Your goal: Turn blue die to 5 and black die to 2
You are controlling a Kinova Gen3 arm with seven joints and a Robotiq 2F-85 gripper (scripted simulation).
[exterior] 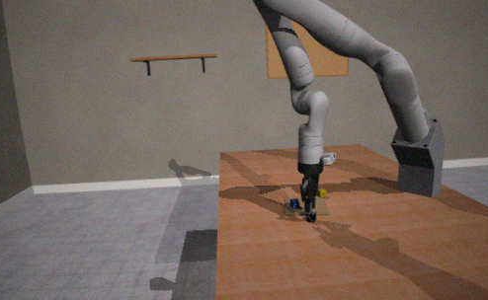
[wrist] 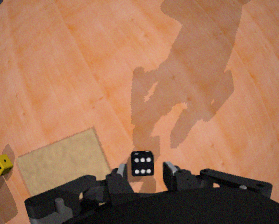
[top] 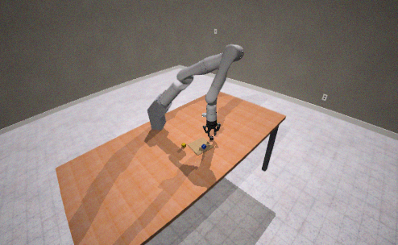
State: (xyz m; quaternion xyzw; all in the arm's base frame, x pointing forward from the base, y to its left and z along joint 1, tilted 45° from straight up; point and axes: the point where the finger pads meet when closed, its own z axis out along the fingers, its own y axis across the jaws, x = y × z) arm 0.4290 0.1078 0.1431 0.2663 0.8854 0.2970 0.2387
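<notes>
Now: hand 40 mm above the black die. The rest, counted from my hand: blue die (110 mm to the right, 40 mm below, 30 mm ahead); then yellow die (210 mm to the right, 80 mm behind, 40 mm below); then tan mat (110 mm to the right, 50 mm below).
</notes>
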